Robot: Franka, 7 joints.
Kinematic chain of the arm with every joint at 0, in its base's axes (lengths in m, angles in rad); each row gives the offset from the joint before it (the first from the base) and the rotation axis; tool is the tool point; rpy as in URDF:
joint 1: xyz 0 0 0.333 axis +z
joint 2: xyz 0 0 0 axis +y
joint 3: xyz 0 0 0.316 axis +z
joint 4: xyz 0.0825 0 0 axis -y
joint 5: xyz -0.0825 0 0.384 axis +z
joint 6: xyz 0 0 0 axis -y
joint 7: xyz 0.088 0 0 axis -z
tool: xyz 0 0 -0.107 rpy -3.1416 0 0
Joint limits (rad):
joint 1: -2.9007..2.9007
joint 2: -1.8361..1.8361
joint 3: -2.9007..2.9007
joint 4: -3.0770..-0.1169
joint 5: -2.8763..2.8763
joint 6: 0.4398..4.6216
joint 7: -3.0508..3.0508
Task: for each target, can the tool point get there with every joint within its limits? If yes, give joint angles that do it. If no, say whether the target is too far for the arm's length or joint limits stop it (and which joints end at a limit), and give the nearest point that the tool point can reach.
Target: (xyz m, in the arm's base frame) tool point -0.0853 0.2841 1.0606
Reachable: yes | joints 0.3255 -0.4327 0.9815 -0.8848 1.9064 3.2827 0.0778
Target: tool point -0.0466 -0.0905 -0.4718
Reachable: no: joint limits stop it (at a limit: joint 2) | nearest point -0.0636 -0.1234 -0.3407 | short by 0.136 m
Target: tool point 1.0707 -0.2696 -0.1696
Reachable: no: too far | nearest point 0.7572 -0.1907 -0.0224 | short by 0.355 m
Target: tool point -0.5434 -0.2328 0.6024
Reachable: yes | joints 2.2761 0.2975 1.5607 -1.6481 -1.0068 1.6697 1.1911
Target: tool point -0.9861 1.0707 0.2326
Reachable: no: too far | nearest point -0.5798 0.6295 0.2740 | short by 0.601 m
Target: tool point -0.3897 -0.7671 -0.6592
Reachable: no: too far | nearest point -0.2657 -0.5231 -0.2656 | short by 0.479 m
